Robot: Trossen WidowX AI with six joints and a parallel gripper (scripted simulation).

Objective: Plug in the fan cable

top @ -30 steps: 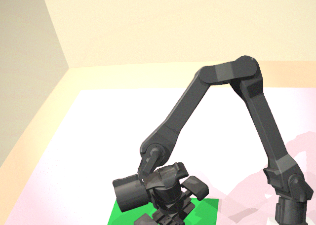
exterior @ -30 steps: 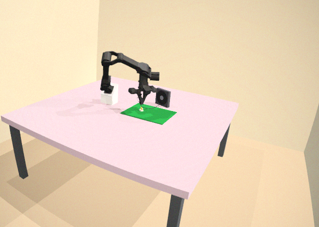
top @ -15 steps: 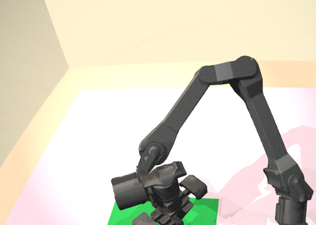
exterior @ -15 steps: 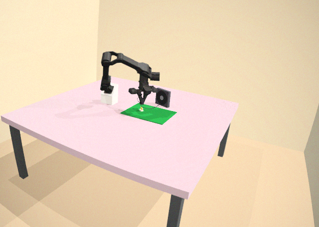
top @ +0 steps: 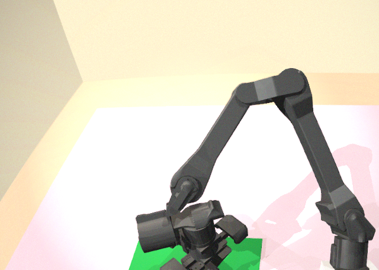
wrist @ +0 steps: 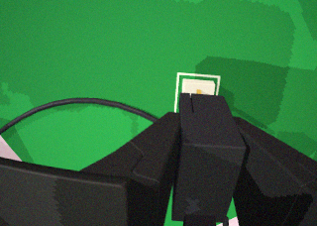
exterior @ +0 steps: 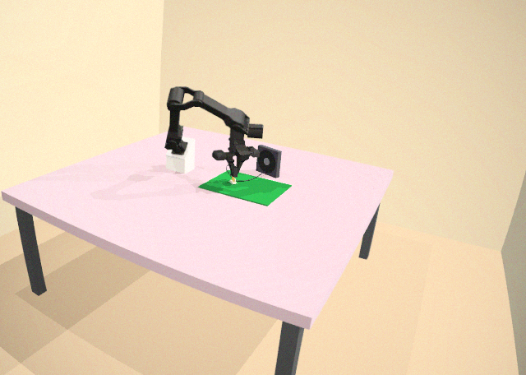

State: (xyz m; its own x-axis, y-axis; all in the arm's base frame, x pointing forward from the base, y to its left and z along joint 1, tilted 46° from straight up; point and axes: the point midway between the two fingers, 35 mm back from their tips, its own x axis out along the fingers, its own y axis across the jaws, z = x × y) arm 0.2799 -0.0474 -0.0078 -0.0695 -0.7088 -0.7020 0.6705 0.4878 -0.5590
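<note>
The dark fan plug is 10 mm behind my gripper tip and 10 mm above it. From my gripper tip the other things lie so: black fan 70 mm ahead, 180 mm to the left, 10 mm above; pale fan header 10 mm behind, 10 mm to the left, 50 mm below; green board 50 mm ahead, 60 mm below.
</note>
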